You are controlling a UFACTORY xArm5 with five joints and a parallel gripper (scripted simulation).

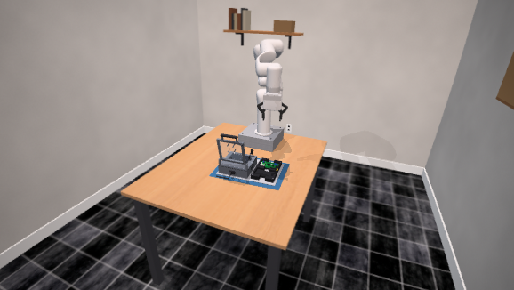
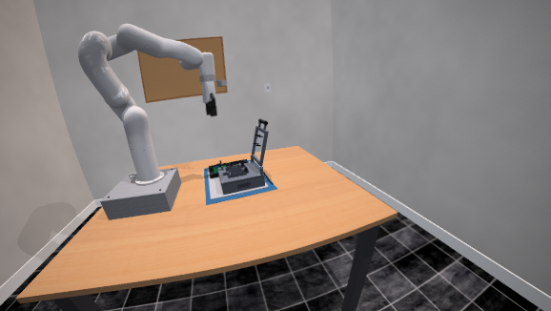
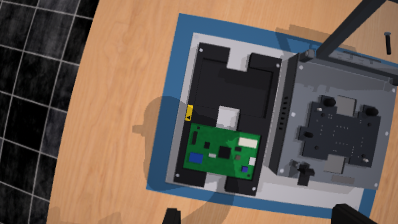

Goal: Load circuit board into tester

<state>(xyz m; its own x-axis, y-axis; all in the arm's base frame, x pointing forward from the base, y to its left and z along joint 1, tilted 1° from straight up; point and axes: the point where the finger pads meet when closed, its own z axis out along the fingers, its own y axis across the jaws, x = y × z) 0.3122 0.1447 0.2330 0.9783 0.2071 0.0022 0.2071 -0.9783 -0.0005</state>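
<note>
My hand is 30 cm above the green circuit board. Also, from my hand: clear-windowed lid (19 cm ahead, 16 cm to the right, 13 cm below); then tester (20 cm below, 13 cm to the right, 10 cm ahead).
</note>
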